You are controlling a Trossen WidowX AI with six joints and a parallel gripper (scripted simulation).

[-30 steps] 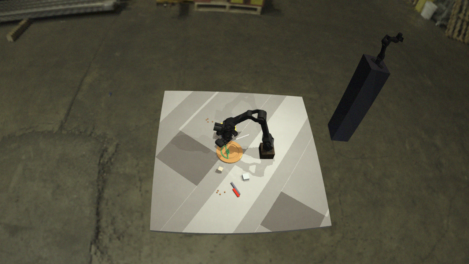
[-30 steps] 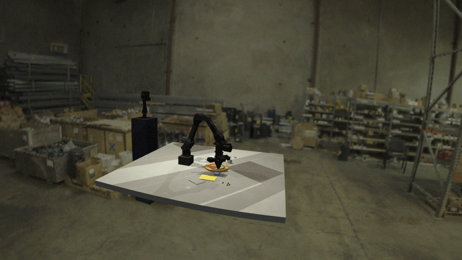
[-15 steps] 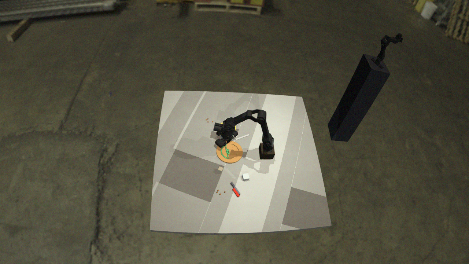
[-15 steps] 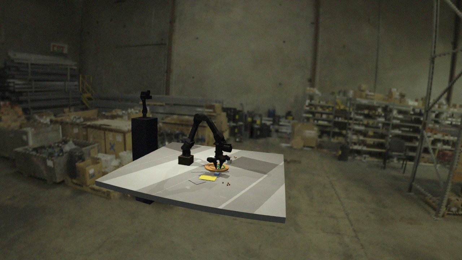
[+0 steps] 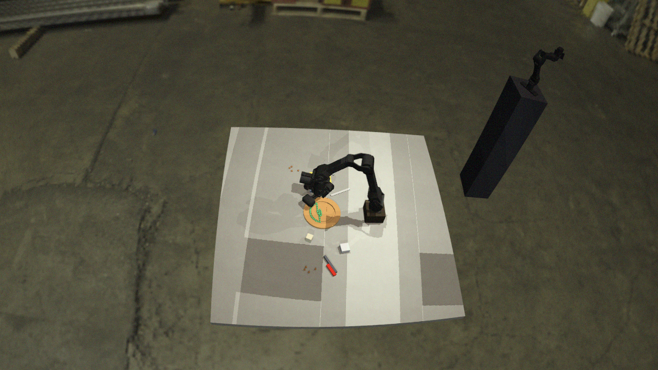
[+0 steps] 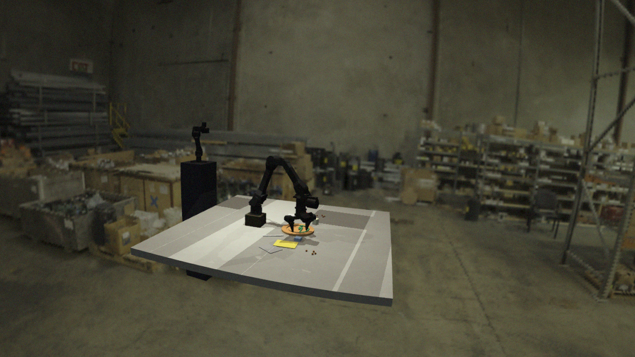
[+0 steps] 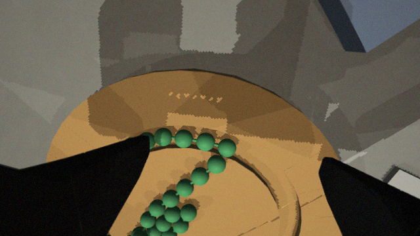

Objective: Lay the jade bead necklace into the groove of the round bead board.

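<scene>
My gripper tip is now 9 cm to the left of the blue block, 2 cm short of it and 1 cm above it. From my gripper tip the other things lie so: yellow pad: 18 cm to the right, 2 cm below, 2 cm behind; white strip: 13 cm behind, 9 cm to the right, 2 cm below; cream cube: 23 cm to the left, 3 cm ahead.
</scene>
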